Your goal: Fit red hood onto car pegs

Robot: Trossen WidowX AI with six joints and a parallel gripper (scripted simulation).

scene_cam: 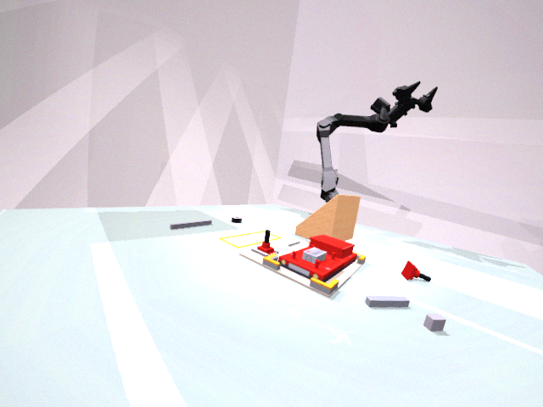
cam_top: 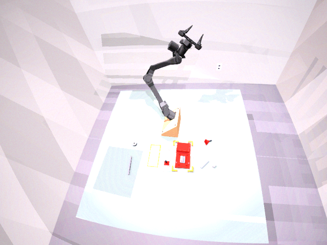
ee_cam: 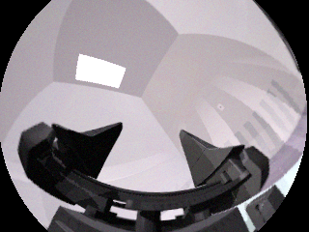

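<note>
My gripper tip is now 64 cm above the red hood, 55 cm short of it and 3 cm to the left of it. Round my gripper tip: grey bar (76 cm ahead, 67 cm below, 41 cm to the right); grey engine block (65 cm below, 64 cm ahead, 1 cm to the right); black tyre (67 cm below, 57 cm ahead, 44 cm to the right).
</note>
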